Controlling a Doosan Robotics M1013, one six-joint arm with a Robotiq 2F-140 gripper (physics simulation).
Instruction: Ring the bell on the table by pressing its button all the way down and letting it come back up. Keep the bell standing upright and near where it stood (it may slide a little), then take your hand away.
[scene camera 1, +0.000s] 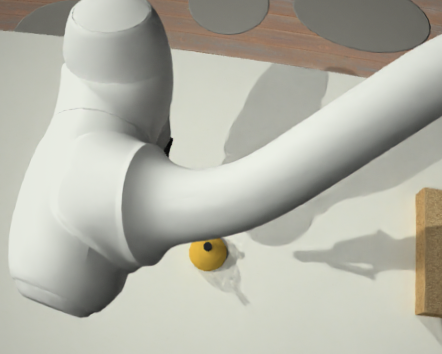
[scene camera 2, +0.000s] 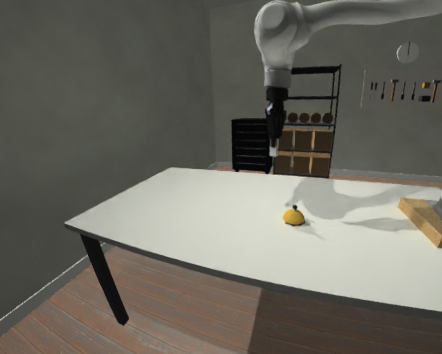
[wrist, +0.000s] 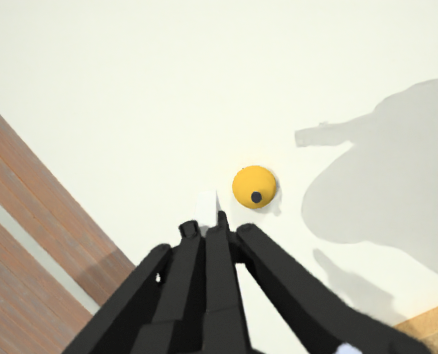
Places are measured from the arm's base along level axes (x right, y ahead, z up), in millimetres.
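Pixels of known places: gripper, between the fingertips: (scene camera 2: 273, 156) (wrist: 211, 205).
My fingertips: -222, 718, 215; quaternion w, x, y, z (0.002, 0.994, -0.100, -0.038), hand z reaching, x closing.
Behind a point stands the place of what it marks, as x, y, z.
The bell (scene camera 1: 205, 257) @[-220, 624, -7] (scene camera 2: 293, 217) @[-233, 623, -16] (wrist: 250, 182) @[-200, 647, -8] is a yellow dome with a small black button (scene camera 1: 208, 246) @[-201, 623, 17] (scene camera 2: 295, 207) @[-207, 623, 15] (wrist: 256, 197) @[-200, 627, 17] on top. It stands upright on the white table (scene camera 1: 280, 320) @[-292, 426, -48] (scene camera 2: 200, 225) @[-392, 949, -49] (wrist: 125, 75) @[-325, 913, -49]. My gripper (scene camera 2: 273, 148) @[-222, 717, 215] (wrist: 211, 205) @[-222, 717, 215] is shut and empty, its pale fingertips together, pointing down. It hangs well above the table, clear of the bell. In the wrist view the fingertips show to the left of the bell. In scene camera 1 the arm hides the gripper's fingers.
A tan wooden block or board (scene camera 1: 427, 260) @[-72, 146, -1] (scene camera 2: 422, 222) @[-81, 152, -16] (wrist: 425, 322) @[24, 170, -27] lies on the table, to the right of the bell in both scene views. The arm (scene camera 1: 280, 165) @[-282, 535, 656] (scene camera 2: 350, 14) @[-290, 510, 617] reaches in from the right. A black shelf rack (scene camera 2: 338, 100) and a black drawer cabinet (scene camera 2: 247, 145) stand behind the table.
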